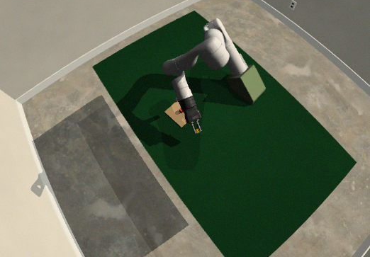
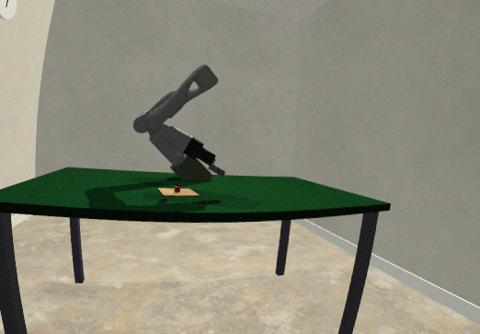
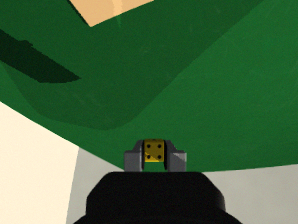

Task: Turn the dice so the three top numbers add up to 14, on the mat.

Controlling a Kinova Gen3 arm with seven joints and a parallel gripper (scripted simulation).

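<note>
Now: hand 2 cm past the red die, 17 cm to the left of it and 8 cm above it. Also, from my hand: black die 7 cm behind, 16 cm to the right, 8 cm below; yellow die 1 cm to the left, 1 cm below; tan mat 2 cm behind, 17 cm to the right, 9 cm below.
</note>
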